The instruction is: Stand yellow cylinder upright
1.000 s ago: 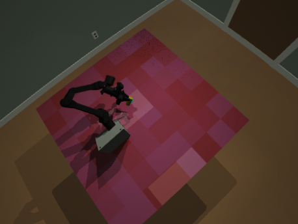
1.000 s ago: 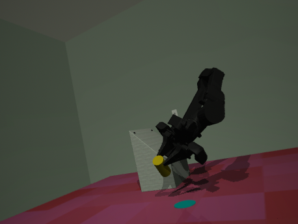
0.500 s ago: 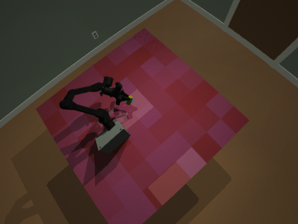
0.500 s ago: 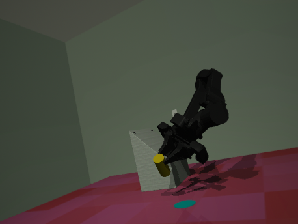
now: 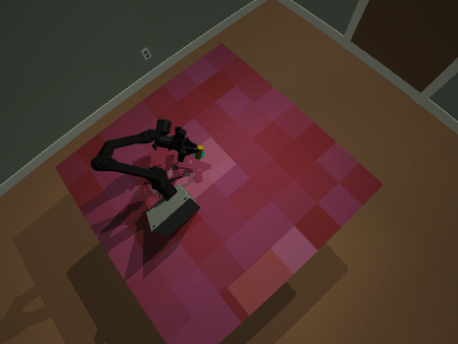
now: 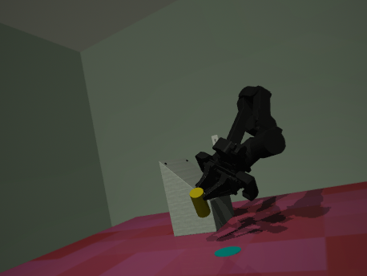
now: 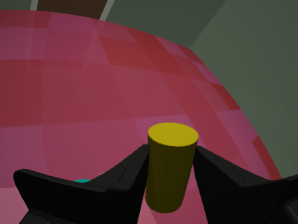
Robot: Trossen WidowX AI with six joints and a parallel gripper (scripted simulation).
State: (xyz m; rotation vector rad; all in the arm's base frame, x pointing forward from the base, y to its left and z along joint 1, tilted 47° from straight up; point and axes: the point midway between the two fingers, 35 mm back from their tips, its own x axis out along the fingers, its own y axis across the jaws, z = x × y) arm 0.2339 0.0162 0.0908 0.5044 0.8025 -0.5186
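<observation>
My gripper tip is 130 mm above the cyan circle and 40 mm to the right of it. From my gripper tip the other things lie so: yellow tall cylinder 20 mm below, 10 mm behind.
</observation>
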